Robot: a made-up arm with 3 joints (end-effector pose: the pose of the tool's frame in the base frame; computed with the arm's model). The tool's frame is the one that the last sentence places. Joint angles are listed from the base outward.
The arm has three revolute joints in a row. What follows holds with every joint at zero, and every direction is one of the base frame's.
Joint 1 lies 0.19 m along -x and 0.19 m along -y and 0.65 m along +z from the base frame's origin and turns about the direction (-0.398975, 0.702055, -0.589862), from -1.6 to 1.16 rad.
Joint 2 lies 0.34 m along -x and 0.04 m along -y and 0.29 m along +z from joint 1 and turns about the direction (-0.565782, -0.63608, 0.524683), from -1.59 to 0.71 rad.
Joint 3 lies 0.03 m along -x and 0.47 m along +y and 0.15 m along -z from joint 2 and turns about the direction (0.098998, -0.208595, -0.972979), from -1.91 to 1.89 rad.
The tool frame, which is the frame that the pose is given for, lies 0.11 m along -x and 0.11 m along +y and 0.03 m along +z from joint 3; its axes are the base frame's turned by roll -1.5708, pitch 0 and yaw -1.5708 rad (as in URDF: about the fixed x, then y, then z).
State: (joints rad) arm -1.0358 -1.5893 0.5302
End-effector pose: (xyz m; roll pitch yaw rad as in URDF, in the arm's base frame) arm -0.5417 -0.1459 1.1208 -2.7467 0.5775 -2.2904
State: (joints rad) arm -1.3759 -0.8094 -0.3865
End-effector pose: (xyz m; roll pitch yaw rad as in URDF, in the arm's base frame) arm -0.9025 -0.3182 0.6736 -0.9138 0.4244 -0.2523
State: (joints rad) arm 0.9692 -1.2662 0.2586
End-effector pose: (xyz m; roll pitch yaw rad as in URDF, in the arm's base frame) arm 0.3166 0.2192 0.7878 -2.3075 -0.6183 2.9685
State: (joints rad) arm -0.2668 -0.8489 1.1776
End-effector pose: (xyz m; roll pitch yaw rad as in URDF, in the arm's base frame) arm -0.3920 0.2544 1.0649 -2.0995 -0.0302 -3.0022
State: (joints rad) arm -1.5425 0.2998 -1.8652
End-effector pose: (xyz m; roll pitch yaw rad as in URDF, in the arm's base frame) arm -0.5836 -0.3132 0.2588 -2.8386 -1.0165 1.8162
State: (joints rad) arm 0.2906 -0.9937 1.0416
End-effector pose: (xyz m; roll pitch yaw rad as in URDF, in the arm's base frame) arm -0.0374 0.3280 0.9915 -2.0080 -0.4581 2.9600
